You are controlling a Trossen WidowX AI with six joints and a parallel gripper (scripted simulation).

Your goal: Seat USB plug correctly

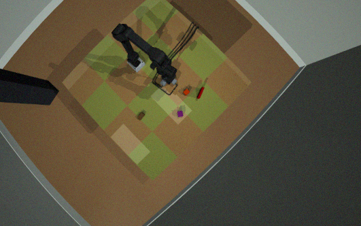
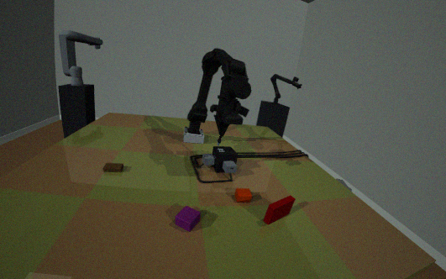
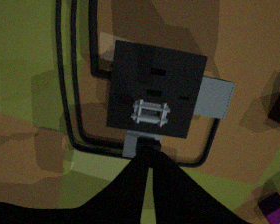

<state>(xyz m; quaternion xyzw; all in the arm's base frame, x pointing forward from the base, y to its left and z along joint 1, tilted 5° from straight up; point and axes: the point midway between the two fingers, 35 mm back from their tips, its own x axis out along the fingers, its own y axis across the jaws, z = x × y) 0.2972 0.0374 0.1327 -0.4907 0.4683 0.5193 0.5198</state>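
Now: the metal USB plug 20 mm below my gripper tip. Round my gripper tip: purple block: 280 mm ahead, 160 mm to the right, 120 mm below; orange block: 200 mm ahead, 30 mm to the left, 120 mm below; red block: 310 mm ahead, 90 mm to the left, 100 mm below.
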